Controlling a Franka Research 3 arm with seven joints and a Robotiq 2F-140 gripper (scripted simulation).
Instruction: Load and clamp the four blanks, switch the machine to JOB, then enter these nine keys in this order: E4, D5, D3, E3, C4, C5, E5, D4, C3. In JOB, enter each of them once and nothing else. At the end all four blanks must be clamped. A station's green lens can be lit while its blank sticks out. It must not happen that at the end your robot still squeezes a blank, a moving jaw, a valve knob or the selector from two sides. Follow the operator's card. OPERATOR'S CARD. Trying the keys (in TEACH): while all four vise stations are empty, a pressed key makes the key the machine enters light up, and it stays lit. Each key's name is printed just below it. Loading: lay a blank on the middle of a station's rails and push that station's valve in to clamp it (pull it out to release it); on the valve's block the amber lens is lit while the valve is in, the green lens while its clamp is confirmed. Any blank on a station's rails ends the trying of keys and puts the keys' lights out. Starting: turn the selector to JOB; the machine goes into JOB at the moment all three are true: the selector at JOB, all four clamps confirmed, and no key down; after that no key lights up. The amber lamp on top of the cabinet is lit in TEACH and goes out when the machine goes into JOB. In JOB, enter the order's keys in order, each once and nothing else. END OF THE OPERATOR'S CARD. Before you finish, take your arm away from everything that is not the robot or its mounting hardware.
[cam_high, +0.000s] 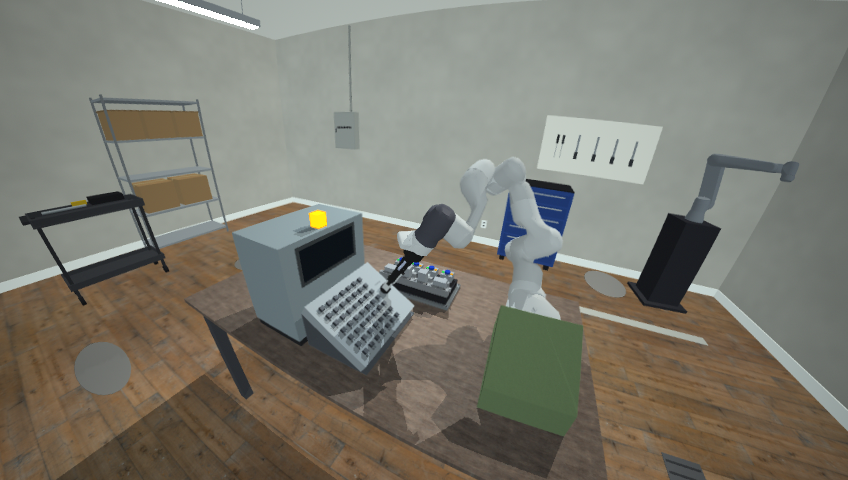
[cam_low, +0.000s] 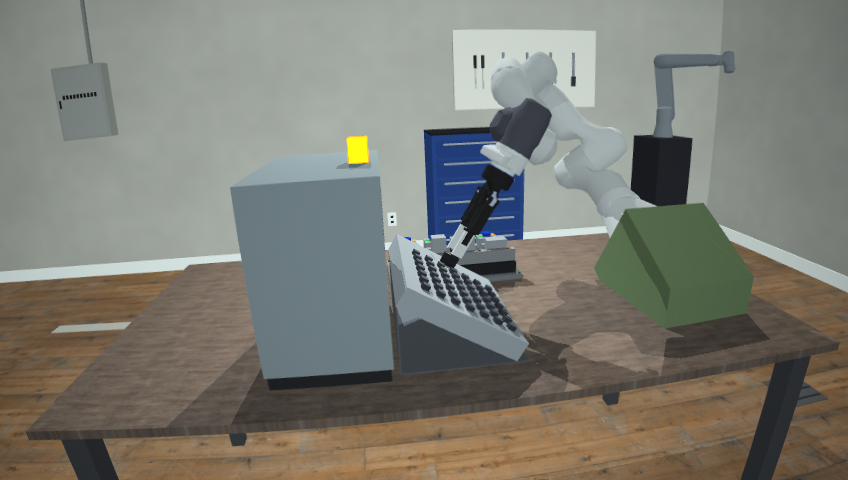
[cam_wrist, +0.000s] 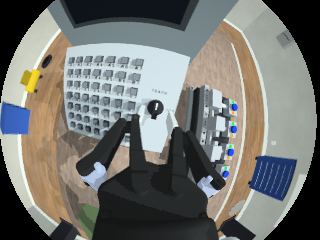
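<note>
Now: hand 3 cm short of the black selector knob and 4 cm above it. Round my hand: key D3 (5 cm ahead, 19 cm to the left, 5 cm below); sloped keypad (7 cm ahead, 11 cm to the left, 9 cm below).
</note>
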